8 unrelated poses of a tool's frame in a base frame.
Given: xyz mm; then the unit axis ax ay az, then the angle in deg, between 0 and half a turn.
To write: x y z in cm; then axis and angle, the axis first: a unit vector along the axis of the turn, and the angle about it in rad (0 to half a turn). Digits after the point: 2 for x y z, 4 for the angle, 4 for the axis.
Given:
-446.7 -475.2 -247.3 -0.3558 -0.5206 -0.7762 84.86
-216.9 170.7 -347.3 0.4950 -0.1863 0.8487 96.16
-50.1 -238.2 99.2 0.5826 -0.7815 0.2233 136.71
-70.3 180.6 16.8 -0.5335 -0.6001 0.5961 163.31
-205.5 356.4 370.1 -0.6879 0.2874 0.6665 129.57
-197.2 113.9 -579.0 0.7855 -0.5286 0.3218 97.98
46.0 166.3 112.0 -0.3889 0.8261 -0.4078 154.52
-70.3 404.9 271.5 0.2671 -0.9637 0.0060 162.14
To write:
-44.67 -47.52 -24.73 -0.3558 -0.5206 -0.7762 1.4811
-21.69 17.07 -34.73 0.4950 -0.1863 0.8487 1.6783
-5.01 -23.82 9.92 0.5826 -0.7815 0.2233 2.3860
-7.03 18.06 1.68 -0.5335 -0.6001 0.5961 2.8503
-20.55 35.64 37.01 -0.6879 0.2874 0.6665 2.2614
-19.72 11.39 -57.90 0.7855 -0.5286 0.3218 1.7101
4.60 16.63 11.20 -0.3889 0.8261 -0.4078 2.6969
-7.03 40.49 27.15 0.2671 -0.9637 0.0060 2.8299

